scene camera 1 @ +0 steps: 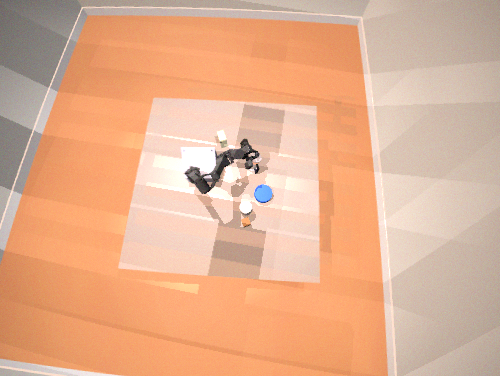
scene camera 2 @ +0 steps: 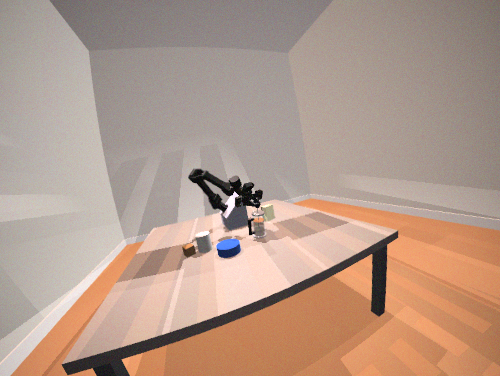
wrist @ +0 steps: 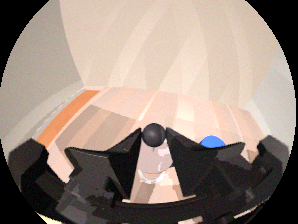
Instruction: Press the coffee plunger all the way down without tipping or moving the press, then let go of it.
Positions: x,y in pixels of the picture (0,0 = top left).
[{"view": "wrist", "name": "my gripper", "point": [153,130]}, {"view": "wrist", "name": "glass coffee press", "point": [154,159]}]
